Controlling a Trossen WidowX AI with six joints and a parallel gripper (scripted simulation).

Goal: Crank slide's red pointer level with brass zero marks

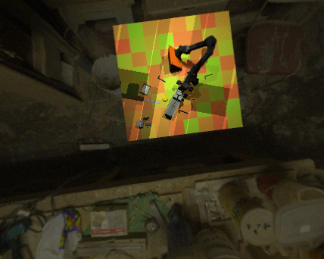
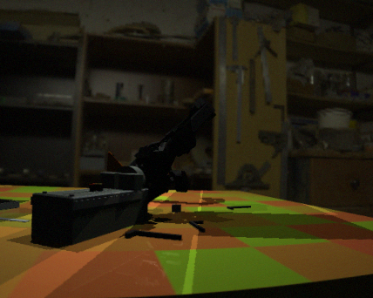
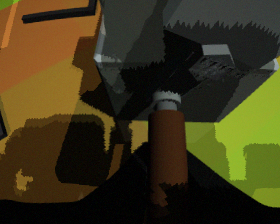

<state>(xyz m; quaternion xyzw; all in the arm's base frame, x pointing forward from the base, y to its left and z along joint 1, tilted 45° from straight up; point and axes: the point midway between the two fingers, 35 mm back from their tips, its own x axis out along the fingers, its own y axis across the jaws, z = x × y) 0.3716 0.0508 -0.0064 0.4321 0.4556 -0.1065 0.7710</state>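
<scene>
My gripper tip is 30 mm below the brown crank handle, 10 mm to the right of it and 10 mm past it. Round my gripper tip: yellow disc: 180 mm to the right, 40 mm ahead, 20 mm below; red pointer: 150 mm ahead, 110 mm to the right, 50 mm above; small cube: 110 mm to the left, 100 mm behind, 20 mm below.
</scene>
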